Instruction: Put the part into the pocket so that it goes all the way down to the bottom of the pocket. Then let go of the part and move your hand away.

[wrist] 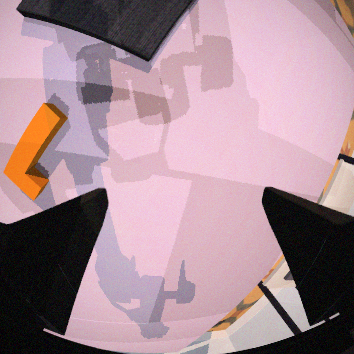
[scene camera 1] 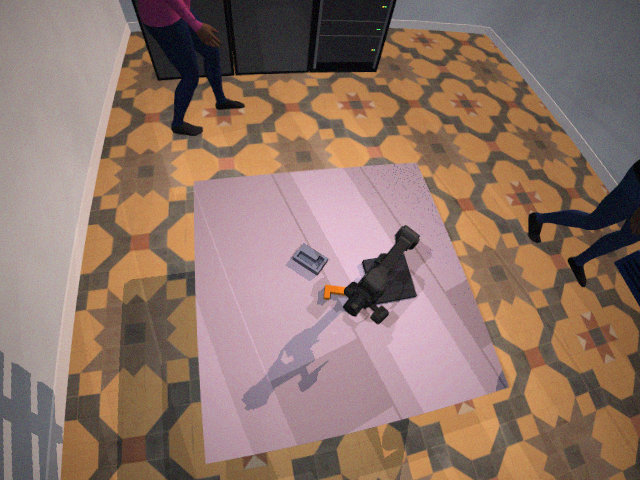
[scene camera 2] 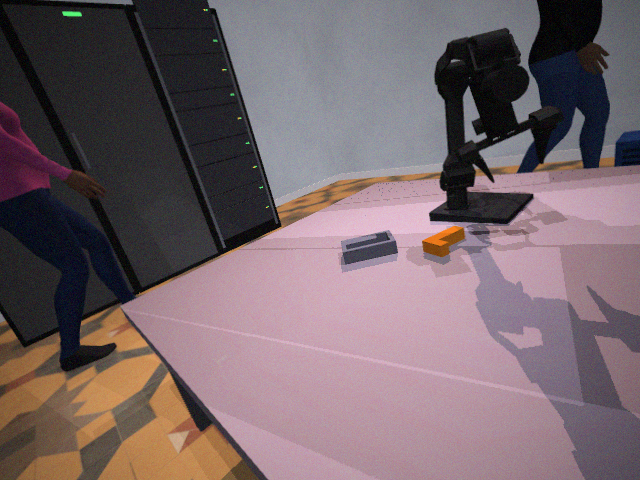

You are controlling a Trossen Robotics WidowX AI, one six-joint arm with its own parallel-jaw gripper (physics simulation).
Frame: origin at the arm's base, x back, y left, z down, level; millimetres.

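Seen in the pictures: gripper, fingertip midpoint: [wrist: 186, 195] [scene camera 1: 364, 311] [scene camera 2: 516, 173]; arm's base, link origin: [scene camera 2: 457, 206].
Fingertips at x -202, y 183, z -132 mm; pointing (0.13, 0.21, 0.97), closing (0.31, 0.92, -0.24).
Note:
Pixels of each thing's top centre, then the offset from my fingertips to it. Level surfaces: height alone.
- orange L-shaped bar, top centre: [wrist: 34, 154] [scene camera 2: 447, 235] [scene camera 1: 337, 292] dx -39, dy -144, dz +126 mm
- grey block, top centre: [scene camera 2: 366, 240] [scene camera 1: 310, 257] dx -89, dy -342, dz +119 mm
- pink table, surface height: dz +156 mm
The part is an orange L-shaped bar [scene camera 1: 336, 290] [scene camera 2: 449, 237] [wrist: 32, 145], lying flat on the table. The pocket is a recess in a grey block [scene camera 1: 305, 263] [scene camera 2: 370, 252]; the recess looks empty. The block lies a short way from the part, to its upper left in the first scene view, and does not show in the wrist view. My gripper [scene camera 2: 516, 172] [wrist: 186, 195] is open and empty, pointing down high above the table. In the wrist view the part is at the left, beyond the left finger and outside the gap. The fingertips are hidden in the first scene view.
The arm's dark base plate [scene camera 1: 403, 289] [scene camera 2: 483, 207] [wrist: 110, 25] stands on the pink table [scene camera 1: 242, 320] [scene camera 2: 320, 320], near the part. Shadows of the arm fall across the table. Two people [scene camera 1: 186, 67] [scene camera 1: 594, 219] and dark server cabinets [scene camera 1: 273, 36] [scene camera 2: 93, 129] stand beyond the table.

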